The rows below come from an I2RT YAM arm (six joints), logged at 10 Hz.
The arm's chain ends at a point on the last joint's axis. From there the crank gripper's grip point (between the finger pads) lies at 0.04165 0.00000 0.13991 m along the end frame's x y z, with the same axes.
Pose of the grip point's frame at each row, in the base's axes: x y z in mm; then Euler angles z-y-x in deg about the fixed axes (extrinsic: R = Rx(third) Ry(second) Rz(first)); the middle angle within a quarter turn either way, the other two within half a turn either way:
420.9 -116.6 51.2 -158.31 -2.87 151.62
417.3 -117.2 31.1 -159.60 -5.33 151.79
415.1 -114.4 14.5 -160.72 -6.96 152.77
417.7 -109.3 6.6 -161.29 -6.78 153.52
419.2 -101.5 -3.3 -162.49 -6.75 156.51
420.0 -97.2 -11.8 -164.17 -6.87 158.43
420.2 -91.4 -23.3 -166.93 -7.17 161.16
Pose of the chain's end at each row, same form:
466.6 -64.6 179.8 -158.31 -2.87 151.62
469.2 -65.9 157.5 -159.60 -5.33 151.79
471.1 -65.3 140.0 -160.72 -6.96 152.77
473.4 -61.4 132.7 -161.29 -6.78 153.52
475.1 -59.5 124.8 -162.49 -6.75 156.51
476.5 -58.5 117.1 -164.17 -6.87 158.43
477.9 -57.1 106.3 -166.93 -7.17 161.16

